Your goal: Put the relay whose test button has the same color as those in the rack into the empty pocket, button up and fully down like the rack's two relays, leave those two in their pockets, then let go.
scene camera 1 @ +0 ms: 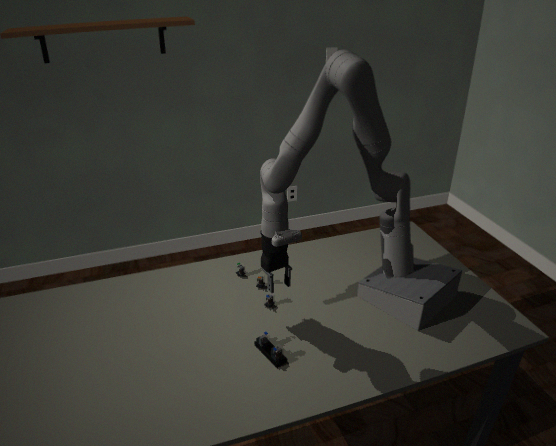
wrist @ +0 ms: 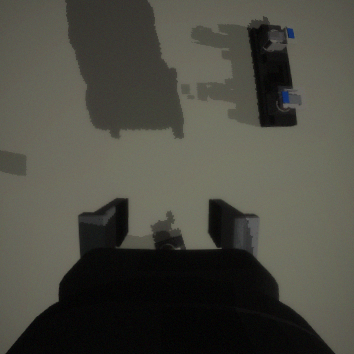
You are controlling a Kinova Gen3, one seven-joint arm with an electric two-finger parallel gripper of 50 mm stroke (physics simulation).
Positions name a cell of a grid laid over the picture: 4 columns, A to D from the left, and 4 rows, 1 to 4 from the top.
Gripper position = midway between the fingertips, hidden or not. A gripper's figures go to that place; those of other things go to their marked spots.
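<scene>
Gripper (wrist: B3), 0.18 m from the lens. Black rack (wrist: D1), 0.32 m from the lens.
</scene>
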